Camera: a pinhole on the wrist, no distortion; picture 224 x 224 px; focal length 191.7 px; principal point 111.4 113.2 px. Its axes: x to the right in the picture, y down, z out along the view. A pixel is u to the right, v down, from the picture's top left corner.
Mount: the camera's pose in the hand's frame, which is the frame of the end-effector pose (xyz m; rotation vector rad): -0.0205 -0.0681 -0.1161 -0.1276 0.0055 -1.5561
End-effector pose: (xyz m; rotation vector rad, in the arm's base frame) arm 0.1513 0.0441 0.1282 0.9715 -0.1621 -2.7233
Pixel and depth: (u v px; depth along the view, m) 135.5 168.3 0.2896
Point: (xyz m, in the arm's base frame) -0.0359 0.1026 0.1892
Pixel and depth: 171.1 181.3 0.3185
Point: -0.0919 0.1523 0.1819
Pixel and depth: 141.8 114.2 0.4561
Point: -0.1022 0.1467 0.3601
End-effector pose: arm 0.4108 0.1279 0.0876 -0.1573 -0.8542 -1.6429
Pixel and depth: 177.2 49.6 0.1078
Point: 0.3376 0.1643 0.0177
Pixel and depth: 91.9 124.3 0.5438
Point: 0.2785 0.3345 0.4309
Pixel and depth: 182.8 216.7 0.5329
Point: -0.0136 0.1235 0.4495
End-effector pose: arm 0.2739 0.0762 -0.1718 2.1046 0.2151 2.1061
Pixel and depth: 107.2 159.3 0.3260
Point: 0.4747 0.1263 -0.0958
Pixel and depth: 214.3 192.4 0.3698
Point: 0.5296 0.3393 -0.0588
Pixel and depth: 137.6 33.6 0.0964
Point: 0.2586 0.1378 -0.2383
